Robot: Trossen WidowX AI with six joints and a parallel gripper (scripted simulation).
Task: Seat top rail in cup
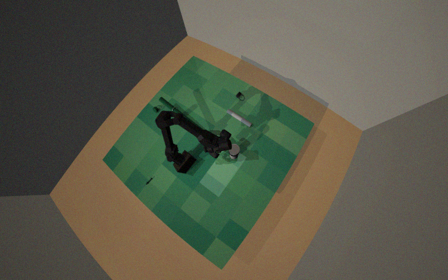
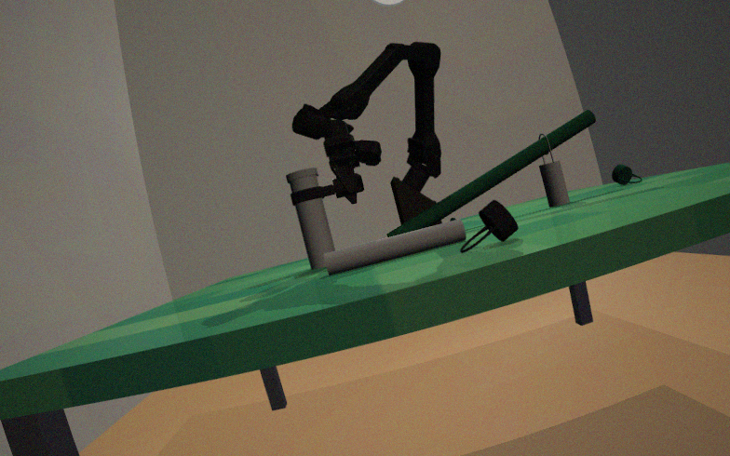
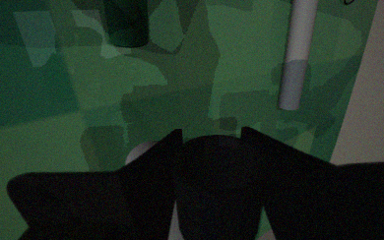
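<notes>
Right now my gripper tip is 3 cm to the left of the rail-end cup, 3 cm below it and 1 cm past it. The rest, counted from my gripper tip: grey pipe 24 cm ahead, 11 cm below, 7 cm to the left; then small grey post 44 cm to the left, 7 cm behind, 2 cm below; then black loop cap 40 cm ahead, 18 cm to the left, 11 cm below.
</notes>
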